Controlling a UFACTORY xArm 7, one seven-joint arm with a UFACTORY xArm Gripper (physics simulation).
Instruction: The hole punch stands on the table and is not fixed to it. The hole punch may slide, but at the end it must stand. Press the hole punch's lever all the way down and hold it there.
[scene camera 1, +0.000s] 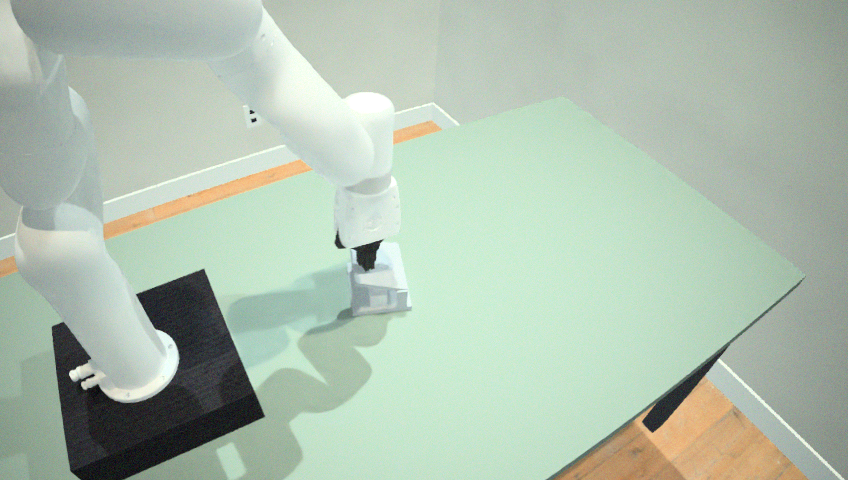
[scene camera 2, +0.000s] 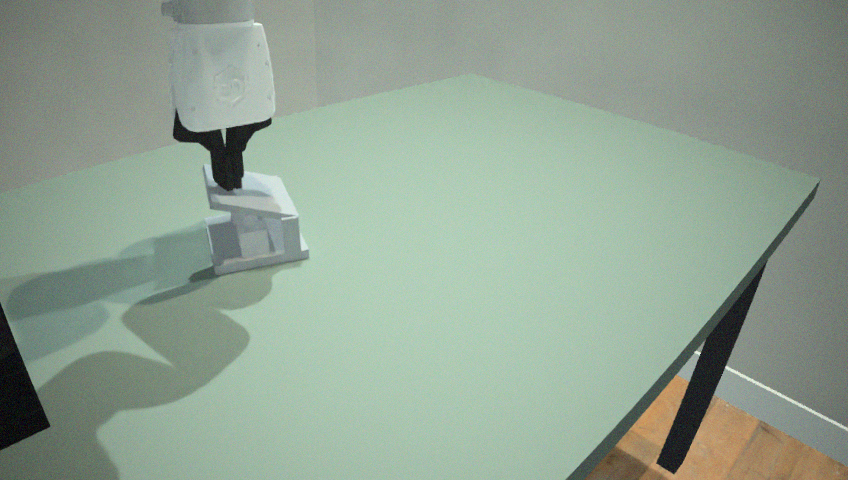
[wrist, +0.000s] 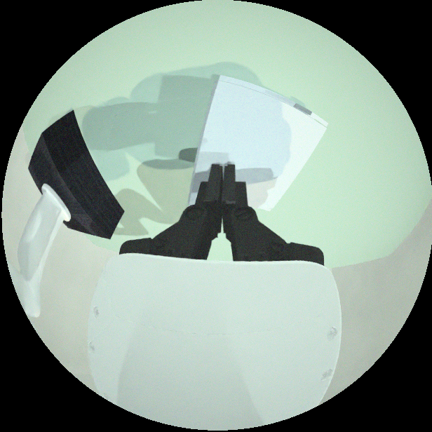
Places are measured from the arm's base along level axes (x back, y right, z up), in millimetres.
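Pixels of known places: gripper, fingertip midpoint: (scene camera 1: 366, 265) (scene camera 2: 229, 186); arm's base, origin of the base link: (scene camera 1: 138, 365).
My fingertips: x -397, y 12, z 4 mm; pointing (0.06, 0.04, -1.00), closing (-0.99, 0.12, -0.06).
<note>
Ahead of a thing's pixels: the offset from my fingertips to its middle. Level surfaces: height alone.
The pale grey-white hole punch {dx -25, dy -5, dz -39 mm} (scene camera 1: 380, 302) (scene camera 2: 261, 260) stands upright on the green table {dz -82 mm} (scene camera 1: 535, 237) (scene camera 2: 476, 267). Its wide flat lever {dx -25, dy -5, dz -17 mm} (scene camera 1: 379, 278) (scene camera 2: 267, 189) (wrist: 245, 120) is tilted, with the free end up and a visible gap between it and the body in the second scene view. My gripper (scene camera 1: 368, 268) (scene camera 2: 230, 187) (wrist: 224, 180) is shut and empty, pointing down. Its fingertips are at the lever's upper face, towards the raised end; they look to be touching it or very close. The exact contact is hard to tell. In the wrist view the lever hides most of the body.
The arm's black base block (scene camera 1: 202, 356) (scene camera 2: 17, 392) (wrist: 80, 175) stands on the table to the left of the hole punch. The arm reaches over the table from it. Shadows of the arm fall beside the hole punch. The table's far right edge lies well away from it.
</note>
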